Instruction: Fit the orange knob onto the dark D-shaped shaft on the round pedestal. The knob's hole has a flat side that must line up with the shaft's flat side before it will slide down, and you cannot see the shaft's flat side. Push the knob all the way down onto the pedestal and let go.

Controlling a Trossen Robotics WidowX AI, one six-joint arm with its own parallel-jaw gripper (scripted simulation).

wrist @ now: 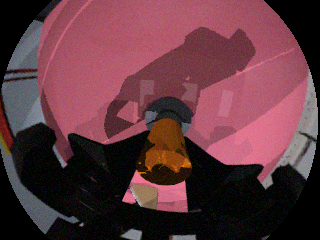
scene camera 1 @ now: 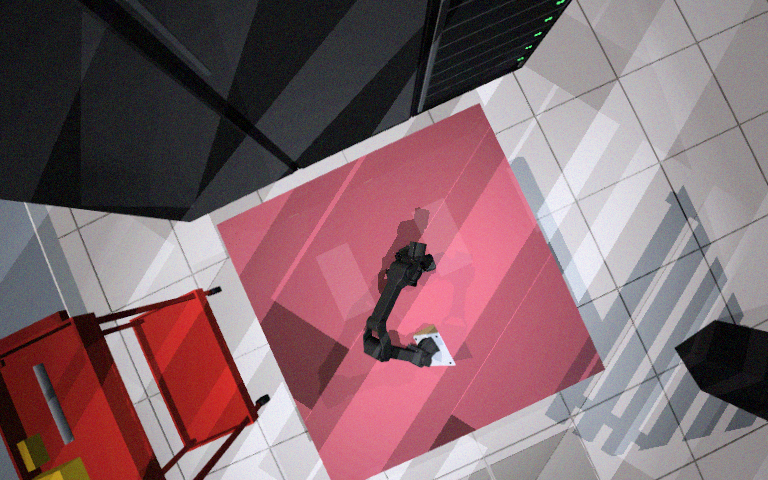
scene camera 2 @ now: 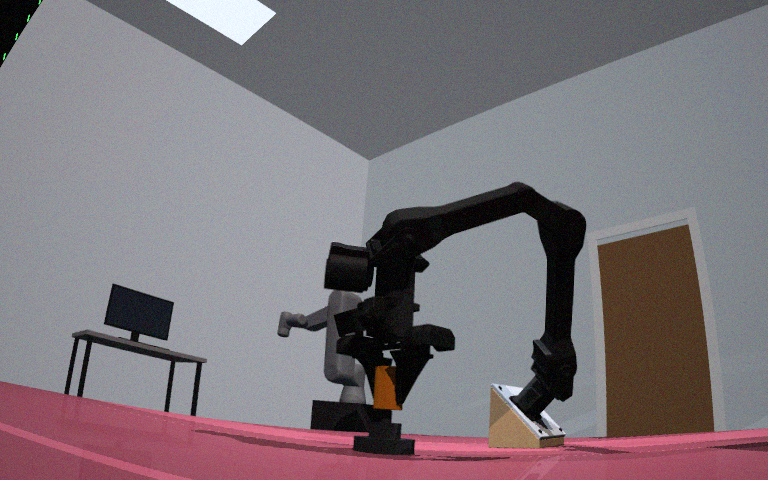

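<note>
An orange knob is carried by the gripper, and a dark round pedestal is in view as well. The wrist view also shows the gripper.
</note>
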